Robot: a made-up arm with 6 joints.
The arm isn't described. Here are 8 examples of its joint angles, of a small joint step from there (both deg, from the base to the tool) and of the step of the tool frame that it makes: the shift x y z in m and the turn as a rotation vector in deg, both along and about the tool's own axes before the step.
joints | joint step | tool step
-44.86 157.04 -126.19 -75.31 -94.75 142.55 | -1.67 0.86 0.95 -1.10 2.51 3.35 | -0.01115 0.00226 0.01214 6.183 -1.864 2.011
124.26 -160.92 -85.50 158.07 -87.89 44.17 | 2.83 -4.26 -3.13 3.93 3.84 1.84 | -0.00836 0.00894 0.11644 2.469 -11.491 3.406
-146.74 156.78 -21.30 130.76 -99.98 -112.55 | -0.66 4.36 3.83 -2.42 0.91 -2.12 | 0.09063 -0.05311 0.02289 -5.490 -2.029 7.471
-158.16 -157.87 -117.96 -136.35 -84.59 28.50 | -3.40 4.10 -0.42 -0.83 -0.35 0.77 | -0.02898 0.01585 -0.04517 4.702 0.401 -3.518
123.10 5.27 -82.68 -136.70 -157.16 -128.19 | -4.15 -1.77 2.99 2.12 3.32 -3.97 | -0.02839 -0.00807 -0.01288 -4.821 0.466 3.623
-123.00 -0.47 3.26 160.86 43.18 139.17 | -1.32 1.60 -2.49 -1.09 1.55 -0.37 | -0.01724 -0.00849 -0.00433 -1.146 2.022 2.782
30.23 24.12 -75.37 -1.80 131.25 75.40 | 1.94 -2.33 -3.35 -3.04 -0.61 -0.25 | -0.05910 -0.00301 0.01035 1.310 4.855 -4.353
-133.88 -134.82 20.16 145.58 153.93 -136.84 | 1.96 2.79 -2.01 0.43 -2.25 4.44 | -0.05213 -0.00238 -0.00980 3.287 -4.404 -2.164
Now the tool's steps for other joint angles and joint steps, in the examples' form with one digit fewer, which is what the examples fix.
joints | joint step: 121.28 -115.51 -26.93 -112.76 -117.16 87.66 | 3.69 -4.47 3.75 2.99 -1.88 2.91
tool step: -0.0952 0.0268 -0.0023 2.90 -0.51 -0.79
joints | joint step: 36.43 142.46 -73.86 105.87 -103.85 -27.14 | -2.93 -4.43 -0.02 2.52 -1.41 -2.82
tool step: -0.0045 -0.0824 -0.0207 2.81 -1.54 2.53
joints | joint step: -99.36 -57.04 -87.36 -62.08 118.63 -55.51 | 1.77 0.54 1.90 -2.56 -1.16 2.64
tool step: 0.0351 -0.0006 0.0046 1.90 -4.53 -2.07
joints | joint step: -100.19 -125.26 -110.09 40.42 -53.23 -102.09 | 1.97 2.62 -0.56 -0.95 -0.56 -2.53
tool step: 0.0019 0.0190 0.0304 -3.26 2.99 1.47
